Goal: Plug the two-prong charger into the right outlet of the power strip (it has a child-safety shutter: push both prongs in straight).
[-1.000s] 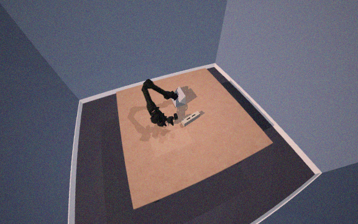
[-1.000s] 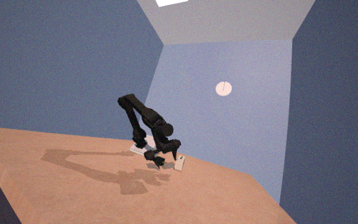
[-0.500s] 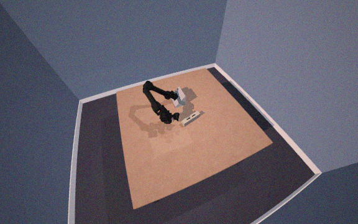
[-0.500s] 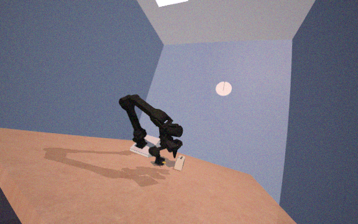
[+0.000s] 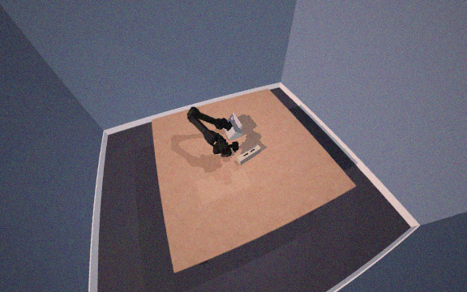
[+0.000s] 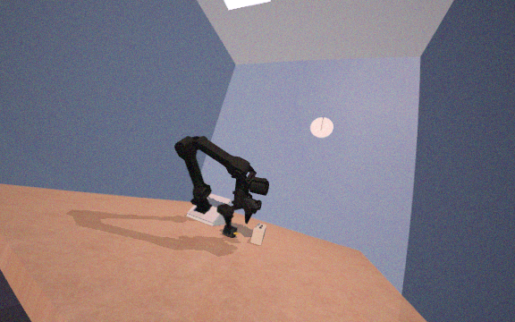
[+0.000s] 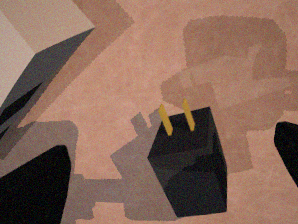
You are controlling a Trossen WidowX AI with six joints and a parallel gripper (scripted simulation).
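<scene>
Now: the dark charger 2 cm behind my gripper tip, 1 cm to the left of it and 3 cm below it.
</scene>
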